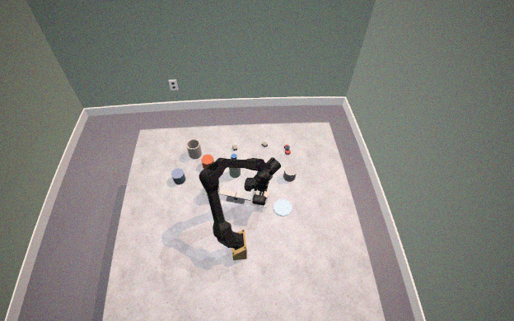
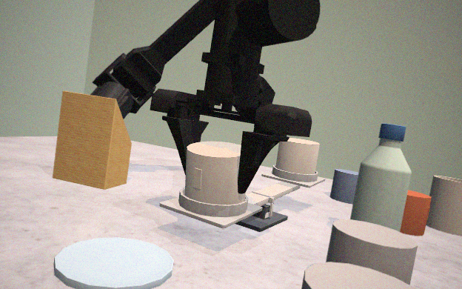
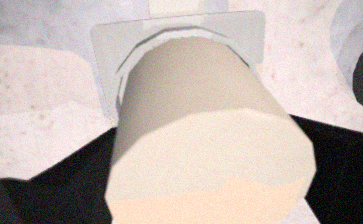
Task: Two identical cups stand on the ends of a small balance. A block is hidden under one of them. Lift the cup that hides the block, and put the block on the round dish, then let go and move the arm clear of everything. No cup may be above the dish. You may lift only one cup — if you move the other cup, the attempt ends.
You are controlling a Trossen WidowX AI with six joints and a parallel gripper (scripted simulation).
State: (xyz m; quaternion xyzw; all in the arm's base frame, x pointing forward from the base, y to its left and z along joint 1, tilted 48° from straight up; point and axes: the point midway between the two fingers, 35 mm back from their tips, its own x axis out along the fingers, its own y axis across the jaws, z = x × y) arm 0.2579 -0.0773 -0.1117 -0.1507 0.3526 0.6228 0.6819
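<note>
My gripper tip is now 11 cm to the left of the pale blue round dish, 6 cm above it and 5 cm past it. From my gripper tip the other things lie so: balance beam (13 cm to the left, 4 cm ahead, 3 cm below); then beige cup (2 cm to the right, 1 cm behind, 1 cm above); then pale grey block (1 cm below).
</note>
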